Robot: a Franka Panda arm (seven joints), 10 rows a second.
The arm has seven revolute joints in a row. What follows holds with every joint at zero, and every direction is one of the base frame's.
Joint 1 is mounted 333.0 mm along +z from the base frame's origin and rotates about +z.
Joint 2 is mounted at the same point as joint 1 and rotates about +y.
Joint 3 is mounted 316.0 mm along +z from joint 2 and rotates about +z.
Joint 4 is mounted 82.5 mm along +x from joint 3 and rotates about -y.
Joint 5 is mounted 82.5 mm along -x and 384.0 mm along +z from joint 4 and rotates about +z.
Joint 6 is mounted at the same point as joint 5 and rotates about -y.
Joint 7 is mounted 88.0 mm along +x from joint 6 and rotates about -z.
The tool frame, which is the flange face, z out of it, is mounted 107.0 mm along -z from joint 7; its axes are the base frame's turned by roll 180.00, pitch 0.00 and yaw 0.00 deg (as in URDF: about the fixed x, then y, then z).
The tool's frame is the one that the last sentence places.
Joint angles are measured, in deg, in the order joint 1, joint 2, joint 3, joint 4, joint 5, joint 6, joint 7. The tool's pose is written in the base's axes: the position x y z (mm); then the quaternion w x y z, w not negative. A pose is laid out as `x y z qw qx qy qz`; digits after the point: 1 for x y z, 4 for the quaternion.
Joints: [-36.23 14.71 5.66 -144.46 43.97 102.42 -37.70]
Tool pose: 337.7 -126.9 166.4 0.4922 -0.8255 0.1892 0.2012
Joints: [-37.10 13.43 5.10 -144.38 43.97 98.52 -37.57]
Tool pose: 334.2 -130.1 178.0 0.5117 -0.8129 0.1882 0.2050
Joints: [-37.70 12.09 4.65 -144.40 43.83 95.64 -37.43]
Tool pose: 331.6 -132.7 188.8 0.5242 -0.8050 0.1857 0.2065
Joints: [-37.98 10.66 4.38 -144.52 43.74 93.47 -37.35]
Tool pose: 330.2 -133.4 199.2 0.5322 -0.8008 0.1810 0.2065
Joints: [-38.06 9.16 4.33 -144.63 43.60 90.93 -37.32]
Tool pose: 329.3 -130.9 210.5 0.5412 -0.7961 0.1713 0.2095
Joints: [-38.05 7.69 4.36 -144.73 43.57 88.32 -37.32]
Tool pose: 328.6 -127.2 221.9 0.5507 -0.7909 0.1604 0.2133
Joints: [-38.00 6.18 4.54 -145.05 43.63 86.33 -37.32]
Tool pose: 327.6 -122.7 232.0 0.5572 -0.7876 0.1505 0.2159
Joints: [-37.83 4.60 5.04 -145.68 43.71 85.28 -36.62]
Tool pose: 326.5 -116.0 240.1 0.5573 -0.7870 0.1456 0.2212
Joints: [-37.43 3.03 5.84 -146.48 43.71 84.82 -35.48]
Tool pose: 325.6 -106.8 246.5 0.5524 -0.7886 0.1419 0.2300
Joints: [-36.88 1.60 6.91 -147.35 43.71 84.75 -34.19]
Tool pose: 324.9 -95.6 251.1 0.5446 -0.7914 0.1382 0.2410
